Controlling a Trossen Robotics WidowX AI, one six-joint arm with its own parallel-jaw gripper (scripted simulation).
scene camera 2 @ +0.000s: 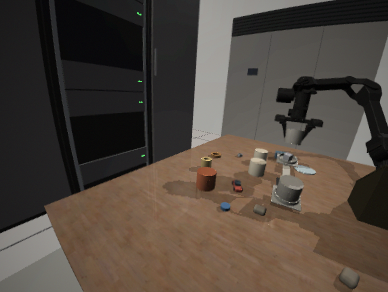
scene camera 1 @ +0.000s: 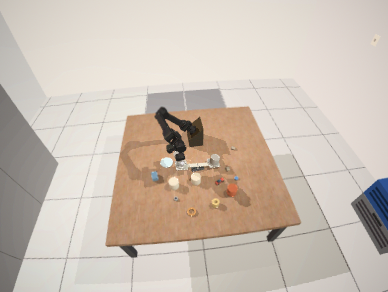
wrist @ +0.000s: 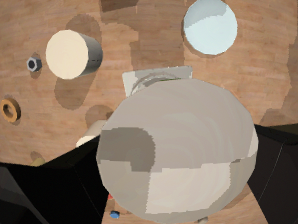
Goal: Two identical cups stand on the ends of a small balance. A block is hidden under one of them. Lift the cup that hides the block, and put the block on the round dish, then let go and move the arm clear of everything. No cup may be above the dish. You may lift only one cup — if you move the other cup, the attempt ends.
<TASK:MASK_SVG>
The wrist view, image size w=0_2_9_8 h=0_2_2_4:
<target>my gripper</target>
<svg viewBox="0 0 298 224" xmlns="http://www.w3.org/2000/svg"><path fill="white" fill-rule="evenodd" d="M100 135L86 141L80 147L72 149L71 152L68 151L64 155L60 155L57 159L55 157L55 159L49 160L48 163L41 164L40 167L0 163L0 224L101 224L109 192L102 185L100 169L98 169L96 161ZM254 124L255 133L257 133L259 141L257 161L255 161L253 175L247 180L247 185L249 185L251 192L253 192L259 208L262 209L267 224L298 224L298 135Z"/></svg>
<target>grey cup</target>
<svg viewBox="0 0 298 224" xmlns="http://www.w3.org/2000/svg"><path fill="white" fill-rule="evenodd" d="M229 89L208 83L208 81L196 79L196 77L184 80L162 79L146 85L141 91L133 93L132 96L126 97L126 99L121 101L121 104L118 105L116 111L106 120L106 124L101 129L96 155L102 185L108 189L108 192L112 194L114 200L118 202L121 208L128 209L130 213L145 218L145 220L162 222L162 224L181 224L181 222L201 220L202 217L220 212L231 200L237 197L237 194L242 192L243 186L253 175L255 161L257 161L259 141L249 111L247 111L245 105L239 103L237 97L233 96Z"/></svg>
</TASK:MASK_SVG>
